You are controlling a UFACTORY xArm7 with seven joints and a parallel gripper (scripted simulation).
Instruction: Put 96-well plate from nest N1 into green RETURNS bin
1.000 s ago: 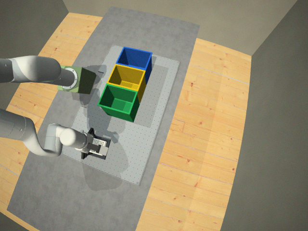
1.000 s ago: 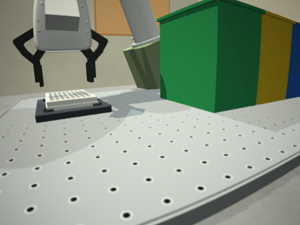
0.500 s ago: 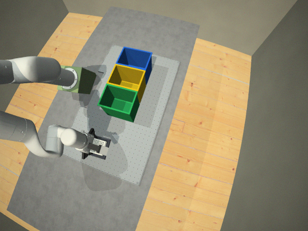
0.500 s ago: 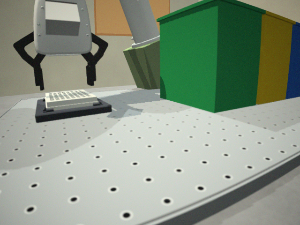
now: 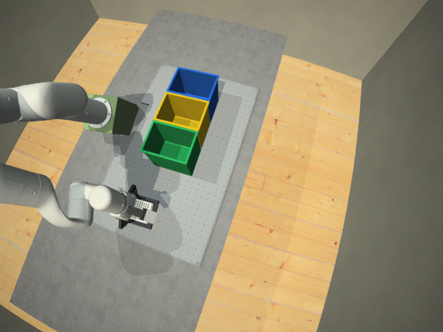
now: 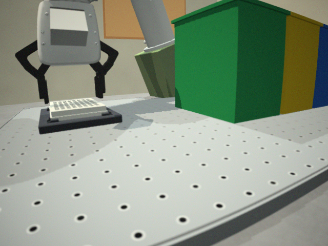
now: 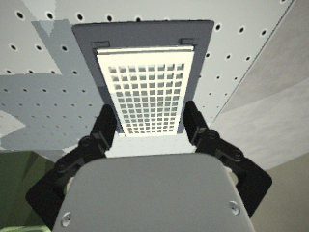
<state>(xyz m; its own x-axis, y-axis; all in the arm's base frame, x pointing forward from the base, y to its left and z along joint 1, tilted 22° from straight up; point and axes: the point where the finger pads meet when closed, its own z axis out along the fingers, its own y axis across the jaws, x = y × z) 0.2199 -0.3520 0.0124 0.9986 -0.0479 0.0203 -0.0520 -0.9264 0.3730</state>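
The white 96-well plate is 2 cm below my hand. Also, from my hand: yellow bin: 13 cm ahead, 38 cm to the left, 5 cm above; then dark plate nest: 4 cm below; then green bin: 11 cm ahead, 25 cm to the left, 5 cm above.
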